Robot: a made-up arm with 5 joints. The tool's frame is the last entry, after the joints.
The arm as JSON. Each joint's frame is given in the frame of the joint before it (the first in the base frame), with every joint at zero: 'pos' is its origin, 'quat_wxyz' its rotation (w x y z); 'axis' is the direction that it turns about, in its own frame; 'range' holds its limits. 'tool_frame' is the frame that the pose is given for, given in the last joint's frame.
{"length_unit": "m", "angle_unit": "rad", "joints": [
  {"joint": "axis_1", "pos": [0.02, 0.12, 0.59], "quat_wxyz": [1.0, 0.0, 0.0, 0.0], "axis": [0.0, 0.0, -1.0], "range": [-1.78, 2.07]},
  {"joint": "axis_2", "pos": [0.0, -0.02, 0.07], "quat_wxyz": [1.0, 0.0, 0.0, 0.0], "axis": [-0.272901, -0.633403, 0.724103], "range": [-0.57, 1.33]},
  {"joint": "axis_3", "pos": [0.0, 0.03, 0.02], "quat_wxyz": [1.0, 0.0, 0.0, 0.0], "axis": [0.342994, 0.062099, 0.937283], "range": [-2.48, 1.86]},
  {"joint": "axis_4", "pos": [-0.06, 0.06, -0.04], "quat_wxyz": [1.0, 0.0, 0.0, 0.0], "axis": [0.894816, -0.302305, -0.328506], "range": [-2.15, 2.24]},
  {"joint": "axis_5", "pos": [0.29, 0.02, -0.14], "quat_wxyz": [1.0, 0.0, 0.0, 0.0], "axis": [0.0, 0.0, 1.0], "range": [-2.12, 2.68]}
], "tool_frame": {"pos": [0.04, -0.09, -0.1], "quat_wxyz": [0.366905, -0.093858, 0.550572, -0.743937]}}
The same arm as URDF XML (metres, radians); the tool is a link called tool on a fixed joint. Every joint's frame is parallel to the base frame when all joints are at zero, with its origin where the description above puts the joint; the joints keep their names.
<robot name="arm">
  <joint name="tool_fixed" type="fixed">
    <parent link="link5"/>
    <child link="tool"/>
    <origin xyz="0.04 -0.09 -0.1" rpy="-1.1702 0.2675 -2.4031"/>
  </joint>
  <joint name="axis_5" type="revolute">
    <parent link="link4"/>
    <child link="link5"/>
    <origin xyz="0.29 0.02 -0.14" rpy="0 0 0"/>
    <axis xyz="0 0 1"/>
    <limit lower="-2.12" upper="2.68"/>
  </joint>
  <joint name="axis_4" type="revolute">
    <parent link="link3"/>
    <child link="link4"/>
    <origin xyz="-0.06 0.06 -0.04" rpy="0 0 0"/>
    <axis xyz="0.894816 -0.302305 -0.328506"/>
    <limit lower="-2.15" upper="2.24"/>
  </joint>
  <joint name="axis_3" type="revolute">
    <parent link="link2"/>
    <child link="link3"/>
    <origin xyz="0 0.03 0.02" rpy="0 0 0"/>
    <axis xyz="0.342994 0.062099 0.937283"/>
    <limit lower="-2.48" upper="1.86"/>
  </joint>
  <joint name="axis_2" type="revolute">
    <parent link="link1"/>
    <child link="link2"/>
    <origin xyz="0 -0.02 0.07" rpy="0 0 0"/>
    <axis xyz="-0.272901 -0.633403 0.724103"/>
    <limit lower="-0.57" upper="1.33"/>
  </joint>
  <joint name="axis_1" type="revolute">
    <parent link="base_link"/>
    <child link="link1"/>
    <origin xyz="0.02 0.12 0.59" rpy="0 0 0"/>
    <axis xyz="0 0 -1"/>
    <limit lower="-1.78" upper="2.07"/>
  </joint>
  <link name="base_link"/>
  <link name="link1"/>
  <link name="link2"/>
  <link name="link3"/>
  <link name="link4"/>
  <link name="link5"/>
  <link name="tool"/>
</robot>

